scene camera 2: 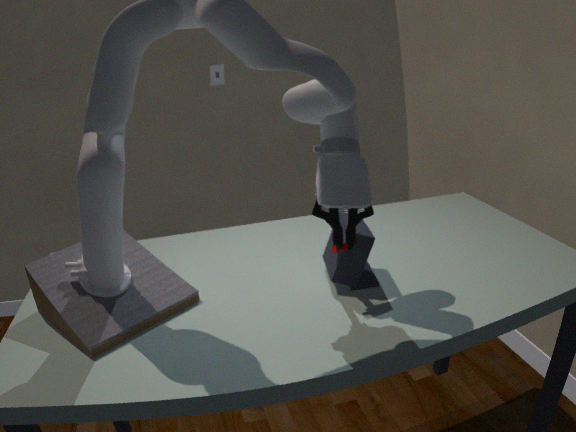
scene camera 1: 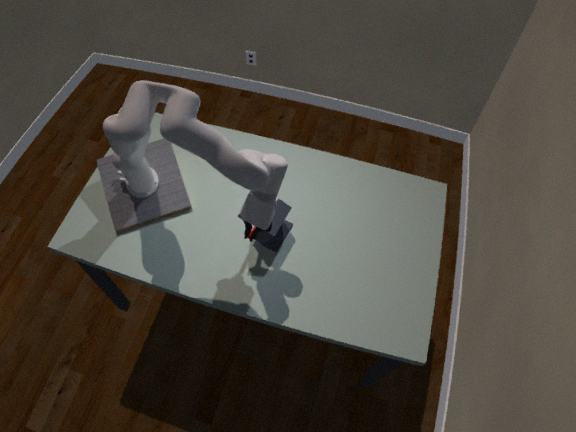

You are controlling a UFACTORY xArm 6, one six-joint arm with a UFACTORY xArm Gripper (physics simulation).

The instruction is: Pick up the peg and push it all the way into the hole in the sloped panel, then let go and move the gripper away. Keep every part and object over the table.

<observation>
gripper: scene camera 2; scene camera 1
same spot on gripper: [scene camera 2: 332, 217] = [scene camera 1: 246, 223]
</observation>
